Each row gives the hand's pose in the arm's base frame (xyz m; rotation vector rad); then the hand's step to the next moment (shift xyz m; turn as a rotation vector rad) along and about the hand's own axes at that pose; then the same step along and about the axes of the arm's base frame.
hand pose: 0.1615 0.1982 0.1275 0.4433 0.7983 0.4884
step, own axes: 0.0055 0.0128 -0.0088 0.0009 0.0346 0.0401
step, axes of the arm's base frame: -0.0065 0.0150 -0.0016 0.0227 0.0206 0.0432
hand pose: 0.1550 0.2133 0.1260 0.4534 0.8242 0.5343
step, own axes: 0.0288 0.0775 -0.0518 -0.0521 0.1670 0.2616
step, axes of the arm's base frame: -0.0450 0.0865 -0.0031 0.1308 0.0537 0.2811
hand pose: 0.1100 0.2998 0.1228 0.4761 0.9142 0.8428
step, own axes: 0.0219 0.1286 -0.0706 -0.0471 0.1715 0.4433
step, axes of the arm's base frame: -0.1070 0.0954 0.0382 0.2832 0.0576 0.3803
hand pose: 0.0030 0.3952 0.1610 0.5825 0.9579 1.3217
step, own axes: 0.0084 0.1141 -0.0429 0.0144 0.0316 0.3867
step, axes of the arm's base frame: -0.0977 0.0234 0.0696 0.3087 0.0811 0.2211
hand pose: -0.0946 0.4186 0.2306 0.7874 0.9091 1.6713
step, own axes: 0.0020 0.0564 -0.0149 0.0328 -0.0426 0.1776
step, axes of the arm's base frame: -0.0396 -0.0112 0.0414 0.1619 0.0730 0.0539
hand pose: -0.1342 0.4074 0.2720 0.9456 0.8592 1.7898
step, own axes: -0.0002 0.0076 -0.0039 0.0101 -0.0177 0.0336
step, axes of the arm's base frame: -0.0063 -0.0034 0.0046 0.0333 0.0207 0.0029
